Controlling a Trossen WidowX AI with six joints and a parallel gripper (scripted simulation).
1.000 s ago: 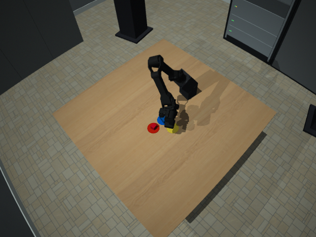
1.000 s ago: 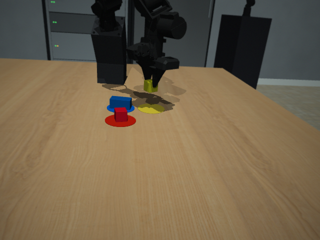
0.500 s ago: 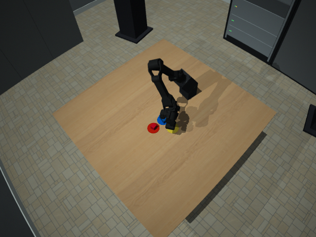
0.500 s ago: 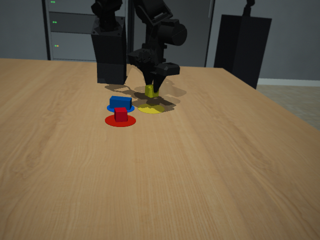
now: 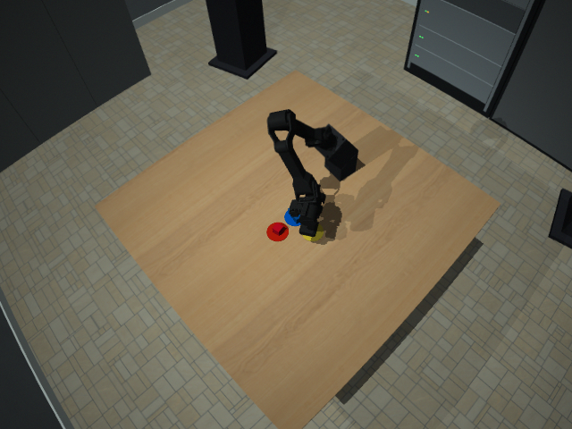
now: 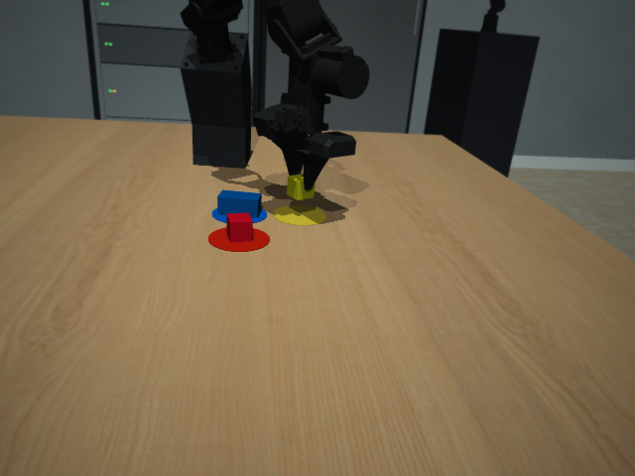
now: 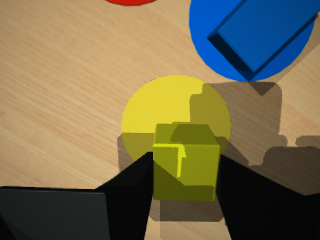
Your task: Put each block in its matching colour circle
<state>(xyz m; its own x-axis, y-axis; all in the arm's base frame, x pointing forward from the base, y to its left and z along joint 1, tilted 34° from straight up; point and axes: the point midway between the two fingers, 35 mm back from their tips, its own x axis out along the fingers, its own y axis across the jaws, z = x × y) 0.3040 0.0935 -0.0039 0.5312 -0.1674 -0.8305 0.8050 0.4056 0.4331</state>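
The yellow circle lies 8 cm below my hand. Round my hand: yellow block: 4 cm below; then blue block: 10 cm to the right, 7 cm below, 2 cm behind; then blue circle: 10 cm to the right, 8 cm below, 2 cm behind.
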